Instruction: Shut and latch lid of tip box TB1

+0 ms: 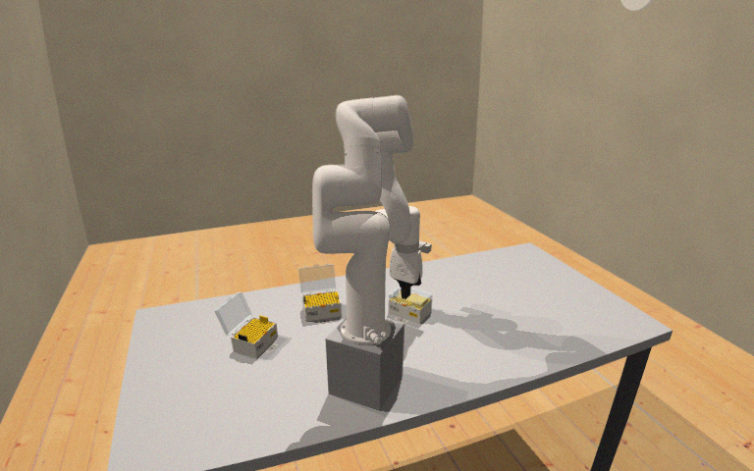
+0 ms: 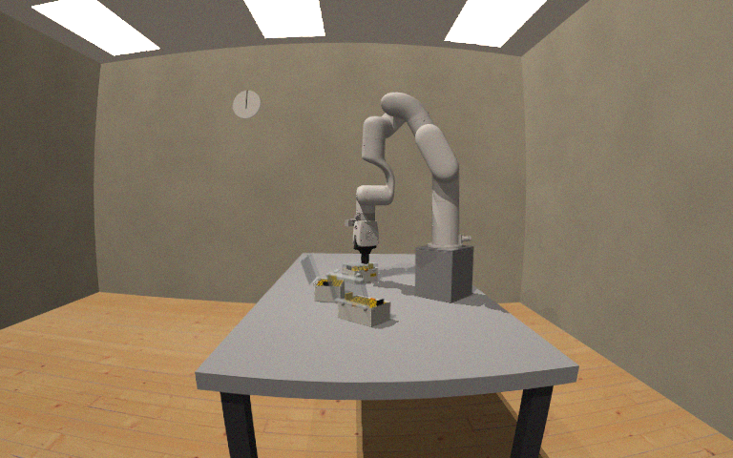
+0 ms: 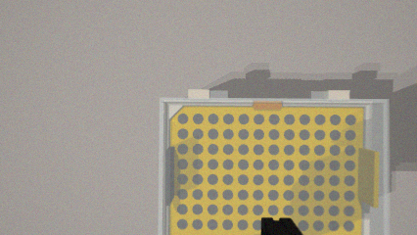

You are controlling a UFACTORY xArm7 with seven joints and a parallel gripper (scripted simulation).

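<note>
The clear lid is 40 mm below my hand, 30 mm to the right of it and 20 mm ahead of it. Round my hand: tip box 50 mm below, 30 mm to the right, 20 mm ahead; then TB1 label 100 mm below, 20 mm to the left, 10 mm behind.
</note>
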